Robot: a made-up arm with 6 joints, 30 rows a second.
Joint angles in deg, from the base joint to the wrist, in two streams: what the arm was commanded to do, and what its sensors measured. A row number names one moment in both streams.
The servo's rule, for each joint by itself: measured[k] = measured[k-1] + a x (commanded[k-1-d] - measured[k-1]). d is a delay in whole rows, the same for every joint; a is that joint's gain. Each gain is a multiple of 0.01, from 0.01 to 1. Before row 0 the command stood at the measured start. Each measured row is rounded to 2 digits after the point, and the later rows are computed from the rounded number. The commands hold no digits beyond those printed.
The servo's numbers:
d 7
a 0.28 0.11 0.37 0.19 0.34 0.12
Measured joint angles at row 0:
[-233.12 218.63 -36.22 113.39 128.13 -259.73]
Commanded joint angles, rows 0 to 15:
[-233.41 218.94 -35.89 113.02 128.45 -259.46]
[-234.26 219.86 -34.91 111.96 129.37 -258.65]
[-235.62 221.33 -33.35 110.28 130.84 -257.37]
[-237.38 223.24 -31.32 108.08 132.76 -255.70]
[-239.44 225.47 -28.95 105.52 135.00 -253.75]
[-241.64 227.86 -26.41 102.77 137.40 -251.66]
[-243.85 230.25 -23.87 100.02 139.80 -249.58]
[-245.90 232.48 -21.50 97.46 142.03 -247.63]
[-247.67 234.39 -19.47 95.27 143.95 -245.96]
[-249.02 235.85 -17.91 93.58 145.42 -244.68]
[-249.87 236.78 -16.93 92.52 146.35 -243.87]
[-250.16 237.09 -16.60 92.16 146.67 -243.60]
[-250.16 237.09 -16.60 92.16 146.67 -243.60]
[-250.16 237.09 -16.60 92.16 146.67 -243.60]
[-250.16 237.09 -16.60 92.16 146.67 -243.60]
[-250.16 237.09 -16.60 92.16 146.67 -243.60]
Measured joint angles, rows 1 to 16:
[-233.12 218.63 -36.22 113.39 128.13 -259.73]
[-233.12 218.63 -36.22 113.39 128.13 -259.73]
[-233.12 218.63 -36.22 113.39 128.13 -259.73]
[-233.12 218.63 -36.22 113.39 128.13 -259.73]
[-233.12 218.63 -36.22 113.39 128.13 -259.73]
[-233.12 218.63 -36.22 113.39 128.13 -259.73]
[-233.12 218.63 -36.22 113.39 128.13 -259.73]
[-233.20 218.66 -36.10 113.32 128.24 -259.70]
[-233.50 218.79 -35.66 113.06 128.62 -259.57]
[-234.09 219.07 -34.81 112.53 129.37 -259.31]
[-235.01 219.53 -33.52 111.68 130.52 -258.88]
[-236.25 220.18 -31.83 110.51 132.04 -258.26]
[-237.76 221.02 -29.82 109.04 133.86 -257.47]
[-239.47 222.04 -27.62 107.33 135.88 -256.52]
[-241.27 223.19 -25.36 105.45 137.97 -255.45]
[-243.06 224.42 -23.18 103.52 140.00 -254.31]

